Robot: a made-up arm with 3 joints. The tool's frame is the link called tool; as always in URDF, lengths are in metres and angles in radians.
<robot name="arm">
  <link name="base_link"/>
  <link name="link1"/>
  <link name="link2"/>
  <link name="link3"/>
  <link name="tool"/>
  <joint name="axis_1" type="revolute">
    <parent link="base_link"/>
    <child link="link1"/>
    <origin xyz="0 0 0.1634" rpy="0 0 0"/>
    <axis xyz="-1 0 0"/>
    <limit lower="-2.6" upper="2.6" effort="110" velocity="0.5"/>
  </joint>
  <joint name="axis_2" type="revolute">
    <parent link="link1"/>
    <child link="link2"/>
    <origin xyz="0.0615 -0.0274 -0.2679" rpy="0 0 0"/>
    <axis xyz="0 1 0"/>
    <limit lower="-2.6" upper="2.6" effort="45" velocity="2.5"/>
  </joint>
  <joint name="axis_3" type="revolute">
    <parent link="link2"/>
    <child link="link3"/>
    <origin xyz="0.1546 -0.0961 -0.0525" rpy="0 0 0"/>
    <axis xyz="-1 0 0"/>
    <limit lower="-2.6" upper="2.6" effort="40" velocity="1.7"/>
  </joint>
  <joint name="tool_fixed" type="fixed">
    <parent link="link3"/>
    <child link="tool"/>
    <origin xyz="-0.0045 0.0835 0.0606" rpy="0 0 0"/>
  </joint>
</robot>
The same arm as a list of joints. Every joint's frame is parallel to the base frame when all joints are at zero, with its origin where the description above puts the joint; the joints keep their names.
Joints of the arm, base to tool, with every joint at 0 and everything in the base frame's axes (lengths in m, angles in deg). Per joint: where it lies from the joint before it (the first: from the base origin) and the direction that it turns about. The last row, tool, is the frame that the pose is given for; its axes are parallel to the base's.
axis_1: xyz 0 0 0.1634 axis -x
axis_2: xyz 0.0615 -0.0274 -0.2679 axis +y
axis_3: xyz 0.1546 -0.0961 -0.0525 axis -x
tool: xyz -0.0045 0.0835 0.0606
Joint limits (deg, base to tool): -148.97..148.97 -148.97..148.97 -148.97..148.97

